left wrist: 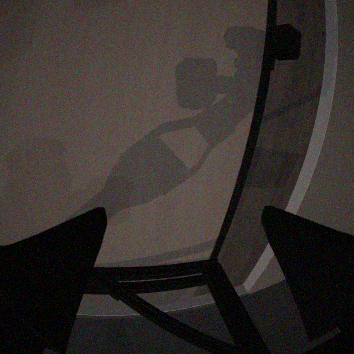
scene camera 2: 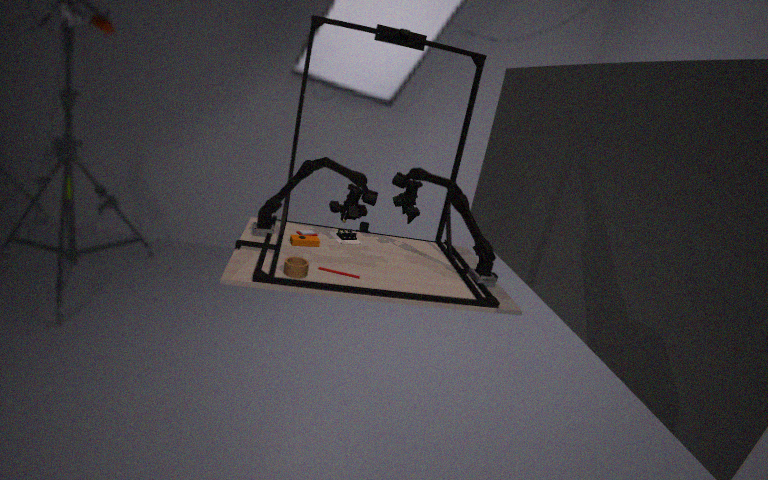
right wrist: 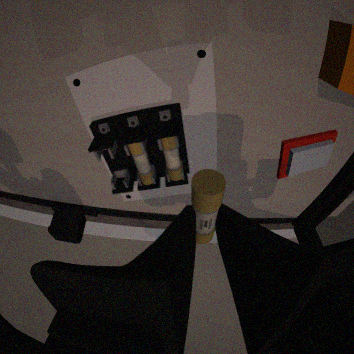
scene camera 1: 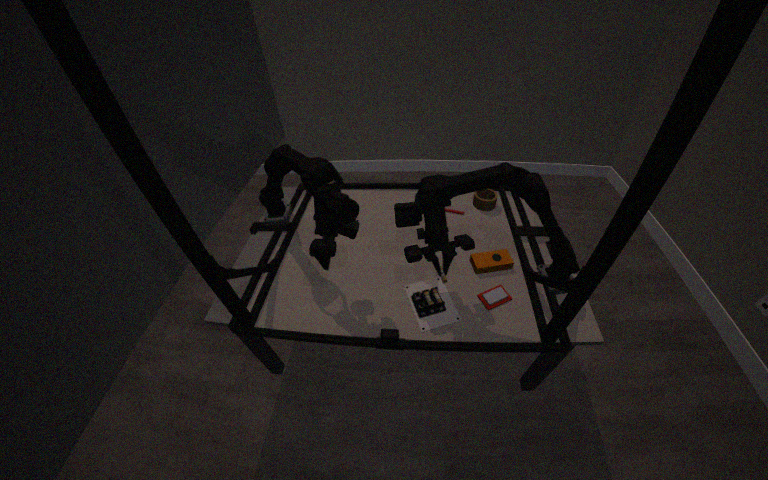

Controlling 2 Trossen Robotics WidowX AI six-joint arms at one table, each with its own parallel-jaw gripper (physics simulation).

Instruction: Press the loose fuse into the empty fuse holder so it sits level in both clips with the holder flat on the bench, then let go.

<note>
My left gripper [scene camera 1: 328, 260] is open, holding nothing. The table carries a red-framed card [right wrist: 303, 153]. I also see my right gripper [scene camera 1: 442, 275].
My left gripper shows as well in the left wrist view [left wrist: 186, 215]. My right gripper also shows in the right wrist view [right wrist: 203, 211]. The left wrist view misses the red-framed card: it is out of frame.
</note>
